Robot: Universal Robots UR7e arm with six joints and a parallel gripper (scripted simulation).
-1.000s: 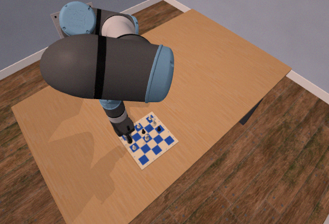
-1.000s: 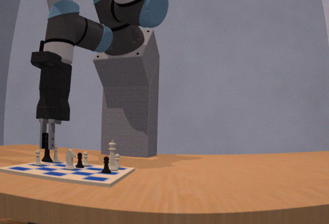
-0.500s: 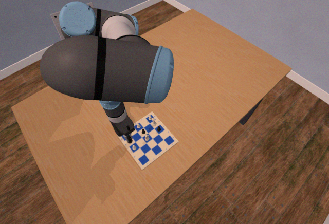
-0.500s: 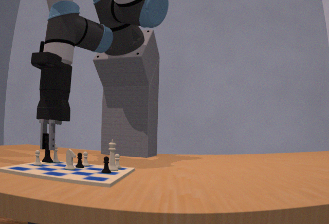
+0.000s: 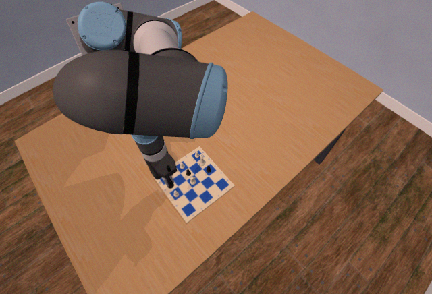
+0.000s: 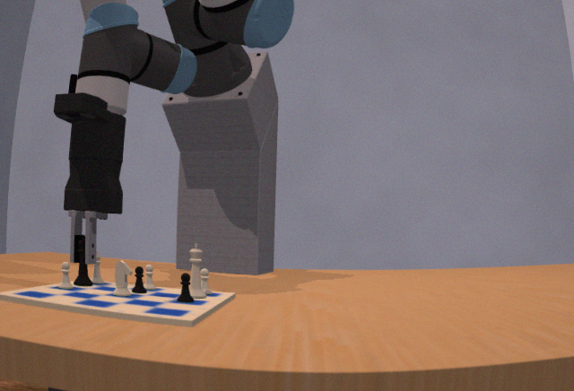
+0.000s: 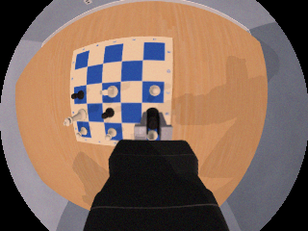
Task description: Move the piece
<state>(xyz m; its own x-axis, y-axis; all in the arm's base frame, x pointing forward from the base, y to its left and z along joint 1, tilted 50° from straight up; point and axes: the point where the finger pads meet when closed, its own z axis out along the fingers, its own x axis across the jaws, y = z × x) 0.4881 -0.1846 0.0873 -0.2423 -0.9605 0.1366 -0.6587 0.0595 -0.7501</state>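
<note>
Now: the black piece 10 mm below my hand. Also, from my hand: white king 140 mm to the left, 50 mm ahead, 10 mm below; then chessboard 60 mm to the left, 60 mm ahead, 50 mm below.
</note>
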